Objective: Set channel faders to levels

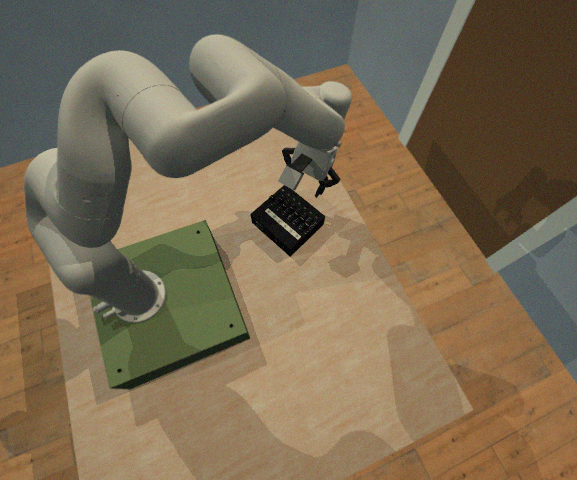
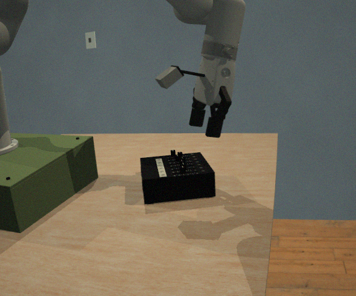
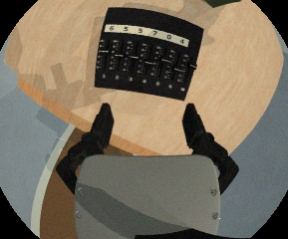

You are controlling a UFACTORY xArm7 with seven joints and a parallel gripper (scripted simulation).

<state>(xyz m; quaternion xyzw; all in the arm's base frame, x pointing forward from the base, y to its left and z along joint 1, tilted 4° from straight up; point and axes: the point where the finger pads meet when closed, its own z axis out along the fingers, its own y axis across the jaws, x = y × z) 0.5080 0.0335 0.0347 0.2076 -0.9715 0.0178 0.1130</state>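
The fader cap is 7 cm below my hand, 5 cm behind it and 1 cm to the right of it. The rest, counted from my hand: master fader 8 cm behind, 7 cm below, 5 cm to the left.
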